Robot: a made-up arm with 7 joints. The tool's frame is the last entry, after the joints. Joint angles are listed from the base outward. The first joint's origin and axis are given. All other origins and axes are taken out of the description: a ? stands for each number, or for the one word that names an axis. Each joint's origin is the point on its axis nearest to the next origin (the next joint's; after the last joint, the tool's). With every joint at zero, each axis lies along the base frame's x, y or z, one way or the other. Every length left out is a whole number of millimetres.
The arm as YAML. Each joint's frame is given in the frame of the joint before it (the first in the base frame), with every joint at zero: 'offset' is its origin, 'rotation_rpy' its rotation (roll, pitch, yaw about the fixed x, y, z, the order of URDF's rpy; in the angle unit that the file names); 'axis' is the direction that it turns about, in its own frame. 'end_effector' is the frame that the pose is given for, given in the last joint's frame.
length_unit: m
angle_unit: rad
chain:
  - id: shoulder
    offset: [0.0, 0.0, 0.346]
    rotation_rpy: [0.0, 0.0, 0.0]
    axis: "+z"
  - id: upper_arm
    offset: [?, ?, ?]
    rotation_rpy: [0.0, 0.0, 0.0]
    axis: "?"
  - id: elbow
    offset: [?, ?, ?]
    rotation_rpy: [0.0, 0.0, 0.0]
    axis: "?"
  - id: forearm
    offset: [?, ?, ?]
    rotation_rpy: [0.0, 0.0, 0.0]
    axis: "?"
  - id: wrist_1
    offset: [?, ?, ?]
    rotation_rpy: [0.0, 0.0, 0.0]
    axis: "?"
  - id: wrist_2
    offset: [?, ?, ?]
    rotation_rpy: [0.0, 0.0, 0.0]
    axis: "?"
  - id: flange
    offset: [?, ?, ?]
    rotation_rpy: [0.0, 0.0, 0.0]
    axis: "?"
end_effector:
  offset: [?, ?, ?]
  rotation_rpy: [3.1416, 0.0, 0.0]
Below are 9 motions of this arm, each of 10 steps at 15 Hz.
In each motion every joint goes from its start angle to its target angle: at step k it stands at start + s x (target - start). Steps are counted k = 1, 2, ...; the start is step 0. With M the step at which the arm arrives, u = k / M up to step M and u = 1 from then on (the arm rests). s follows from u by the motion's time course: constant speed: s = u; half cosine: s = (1 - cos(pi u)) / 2; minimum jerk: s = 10 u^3 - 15 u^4 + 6 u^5.
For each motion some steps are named. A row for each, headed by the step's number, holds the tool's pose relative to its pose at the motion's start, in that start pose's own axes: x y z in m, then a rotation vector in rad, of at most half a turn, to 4 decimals.
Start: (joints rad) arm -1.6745 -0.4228 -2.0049 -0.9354 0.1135 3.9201 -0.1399
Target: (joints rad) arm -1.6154 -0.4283 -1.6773 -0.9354 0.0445 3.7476 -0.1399
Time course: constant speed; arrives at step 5
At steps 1, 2, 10:
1: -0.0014 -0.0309 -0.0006 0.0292 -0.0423 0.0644
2: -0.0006 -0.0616 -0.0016 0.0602 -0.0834 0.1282
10: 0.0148 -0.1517 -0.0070 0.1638 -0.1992 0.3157

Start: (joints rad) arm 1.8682 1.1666 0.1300 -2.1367 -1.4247 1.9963 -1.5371
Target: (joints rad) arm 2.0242 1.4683 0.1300 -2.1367 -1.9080 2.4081 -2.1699
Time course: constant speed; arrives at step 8
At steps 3, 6, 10:
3: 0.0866 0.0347 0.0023 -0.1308 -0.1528 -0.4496
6: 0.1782 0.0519 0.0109 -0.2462 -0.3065 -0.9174
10: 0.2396 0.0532 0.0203 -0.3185 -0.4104 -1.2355

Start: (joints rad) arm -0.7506 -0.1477 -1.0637 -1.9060 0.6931 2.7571 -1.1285
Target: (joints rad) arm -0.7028 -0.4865 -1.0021 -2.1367 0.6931 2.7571 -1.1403
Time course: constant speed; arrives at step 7
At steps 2, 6, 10:
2: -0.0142 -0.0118 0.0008 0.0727 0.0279 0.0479
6: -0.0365 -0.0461 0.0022 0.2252 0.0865 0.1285
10: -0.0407 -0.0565 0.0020 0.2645 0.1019 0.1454

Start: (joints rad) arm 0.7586 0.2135 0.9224 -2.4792 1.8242 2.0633 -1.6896
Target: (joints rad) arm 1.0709 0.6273 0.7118 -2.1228 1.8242 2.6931 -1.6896
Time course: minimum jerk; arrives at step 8
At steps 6, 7, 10:
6: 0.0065 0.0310 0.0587 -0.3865 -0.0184 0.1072
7: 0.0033 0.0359 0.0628 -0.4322 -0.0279 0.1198
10: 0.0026 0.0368 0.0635 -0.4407 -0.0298 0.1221

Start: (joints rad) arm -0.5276 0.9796 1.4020 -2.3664 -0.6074 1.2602 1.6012
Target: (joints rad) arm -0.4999 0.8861 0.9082 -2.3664 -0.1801 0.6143 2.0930
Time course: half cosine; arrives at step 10
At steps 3, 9, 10:
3: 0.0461 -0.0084 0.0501 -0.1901 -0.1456 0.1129
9: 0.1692 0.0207 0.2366 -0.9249 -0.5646 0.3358
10: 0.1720 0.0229 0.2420 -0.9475 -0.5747 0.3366

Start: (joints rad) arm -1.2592 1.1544 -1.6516 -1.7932 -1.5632 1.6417 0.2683
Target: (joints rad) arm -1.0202 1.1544 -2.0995 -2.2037 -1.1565 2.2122 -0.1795
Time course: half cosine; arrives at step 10
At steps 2, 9, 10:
2: -0.0084 -0.0096 0.0207 0.0543 0.0089 -0.0554
9: -0.1217 -0.0913 0.1906 0.6110 0.1880 -0.3435
10: -0.1256 -0.0936 0.1945 0.6264 0.1957 -0.3451

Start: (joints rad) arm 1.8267 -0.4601 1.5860 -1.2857 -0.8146 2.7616 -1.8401
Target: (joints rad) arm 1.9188 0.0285 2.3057 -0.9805 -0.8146 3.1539 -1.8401
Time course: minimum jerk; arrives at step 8
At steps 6, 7, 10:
6: -0.2483 -0.0012 -0.2895 -0.9913 -0.1026 0.6737
7: -0.2777 -0.0280 -0.3154 -1.0780 -0.1355 0.7533
10: -0.2830 -0.0335 -0.3200 -1.0937 -0.1420 0.7681

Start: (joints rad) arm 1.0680 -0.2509 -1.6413 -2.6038 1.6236 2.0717 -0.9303
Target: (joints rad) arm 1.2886 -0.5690 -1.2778 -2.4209 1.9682 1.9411 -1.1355
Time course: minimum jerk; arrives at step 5
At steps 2, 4, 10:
2: -0.0260 -0.0595 0.1110 0.1954 -0.1167 -0.0746
4: -0.1387 -0.2118 0.2850 0.6236 -0.3121 -0.1515
10: -0.1524 -0.2280 0.2967 0.6656 -0.3274 -0.1532

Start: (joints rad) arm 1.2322 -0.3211 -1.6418 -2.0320 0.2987 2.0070 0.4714
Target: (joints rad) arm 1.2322 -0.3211 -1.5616 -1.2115 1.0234 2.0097 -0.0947
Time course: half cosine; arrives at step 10
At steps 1, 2, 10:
1: -0.0002 -0.0051 -0.0126 0.0250 0.0084 -0.0138
2: -0.0021 -0.0192 -0.0494 0.0973 0.0334 -0.0553
10: -0.1774 -0.0824 -0.4946 0.9830 0.4504 -0.7495

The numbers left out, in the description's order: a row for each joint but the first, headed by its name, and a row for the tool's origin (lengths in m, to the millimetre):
upper_arm: xyz 0.0 0.0 0.0, axis +y
elbow: xyz 0.0 0.0 0.263, axis +z
forearm: xyz 0.079 0.0 0.0, axis -y
wrist_1: xyz -0.125 0.0 0.583, axis +z
wrist_2: xyz 0.0 0.0 0.0, axis -y
flange: xyz 0.093 0.0 0.0, axis -z
tool: xyz 0.0 0.0 0.0

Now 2 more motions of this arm.
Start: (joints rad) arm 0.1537 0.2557 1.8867 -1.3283 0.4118 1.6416 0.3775
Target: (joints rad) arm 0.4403 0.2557 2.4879 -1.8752 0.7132 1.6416 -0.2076
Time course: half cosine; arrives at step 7
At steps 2, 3, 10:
2: -0.0318 -0.0700 0.1190 0.0395 -0.1962 -0.1999
3: -0.0973 -0.1389 0.2395 0.0862 -0.4024 -0.4055
10: -0.4530 -0.2523 0.5200 0.2455 -1.0218 -0.9619

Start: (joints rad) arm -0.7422 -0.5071 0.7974 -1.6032 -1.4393 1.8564 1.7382
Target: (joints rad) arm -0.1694 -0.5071 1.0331 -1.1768 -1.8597 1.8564 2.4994
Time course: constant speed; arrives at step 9
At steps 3, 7, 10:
3: 0.1275 0.0144 -0.1783 0.2811 0.0403 0.4202
7: 0.3122 0.1370 -0.3621 0.6086 -0.0292 1.0339
10: 0.4022 0.2333 -0.4173 0.7414 -0.1134 1.3556

